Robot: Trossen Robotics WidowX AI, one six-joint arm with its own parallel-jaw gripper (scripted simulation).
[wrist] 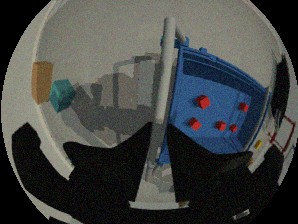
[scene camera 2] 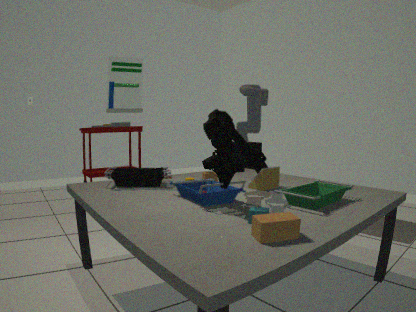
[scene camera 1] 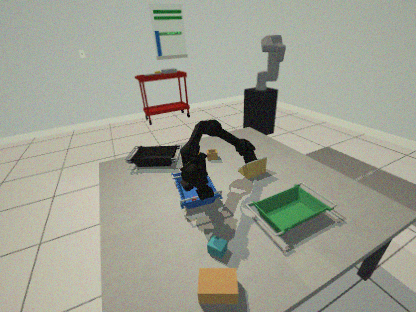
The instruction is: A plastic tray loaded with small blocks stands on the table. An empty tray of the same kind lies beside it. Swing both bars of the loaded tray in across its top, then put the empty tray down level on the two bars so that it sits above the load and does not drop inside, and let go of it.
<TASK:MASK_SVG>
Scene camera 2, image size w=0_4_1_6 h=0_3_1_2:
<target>my gripper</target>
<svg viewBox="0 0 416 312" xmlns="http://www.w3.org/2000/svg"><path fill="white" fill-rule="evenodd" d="M232 147L217 149L215 152L212 152L211 157L202 161L204 169L212 170L217 174L219 182L224 184L221 188L224 189L228 188L235 173L245 172L243 164L232 161L232 153L234 153Z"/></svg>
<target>green tray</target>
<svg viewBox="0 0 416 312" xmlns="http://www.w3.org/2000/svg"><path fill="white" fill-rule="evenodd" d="M354 185L317 180L314 183L287 188L286 190L275 190L277 194L283 193L290 205L316 210L341 201L344 193L351 190Z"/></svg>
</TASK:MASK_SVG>
